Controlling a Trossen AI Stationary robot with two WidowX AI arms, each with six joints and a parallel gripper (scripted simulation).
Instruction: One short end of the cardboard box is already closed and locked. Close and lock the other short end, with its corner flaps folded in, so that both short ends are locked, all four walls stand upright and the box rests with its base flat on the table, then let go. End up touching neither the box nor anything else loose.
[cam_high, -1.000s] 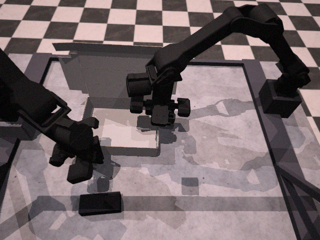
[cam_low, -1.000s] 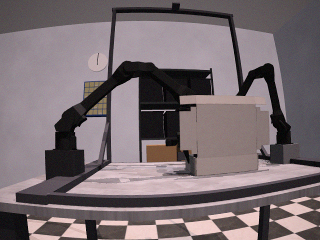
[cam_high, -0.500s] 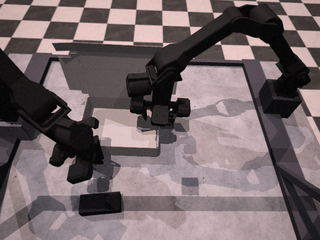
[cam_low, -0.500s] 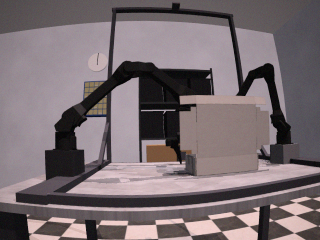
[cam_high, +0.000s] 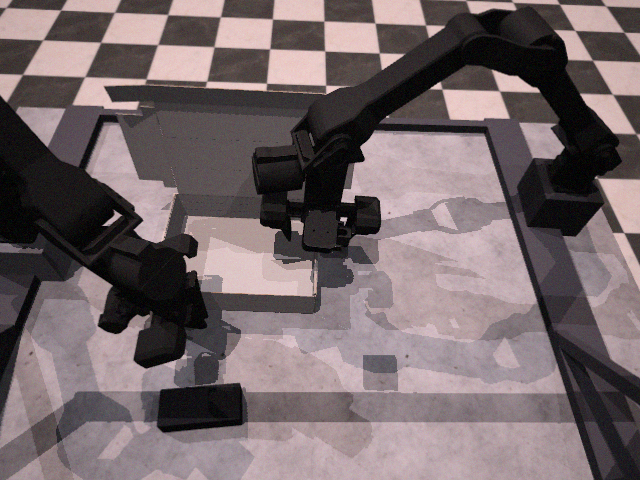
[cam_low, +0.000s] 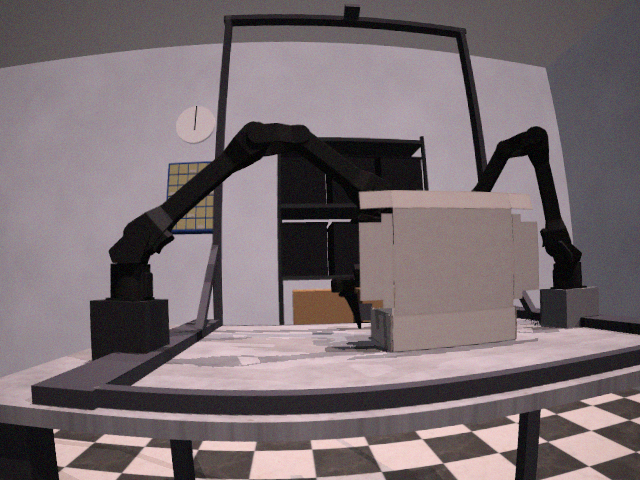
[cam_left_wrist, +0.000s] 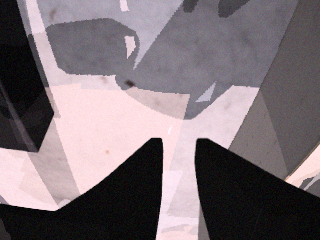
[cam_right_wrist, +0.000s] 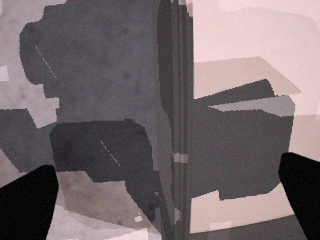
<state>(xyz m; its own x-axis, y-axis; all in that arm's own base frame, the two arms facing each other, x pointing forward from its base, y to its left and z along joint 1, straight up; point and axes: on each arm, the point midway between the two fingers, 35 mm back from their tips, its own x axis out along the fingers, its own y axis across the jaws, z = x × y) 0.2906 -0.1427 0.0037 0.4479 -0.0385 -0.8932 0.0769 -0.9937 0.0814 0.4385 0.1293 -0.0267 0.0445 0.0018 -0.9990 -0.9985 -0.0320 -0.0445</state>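
The black block is 110 mm behind my left hand, 70 mm below it and 10 mm to the right of it.
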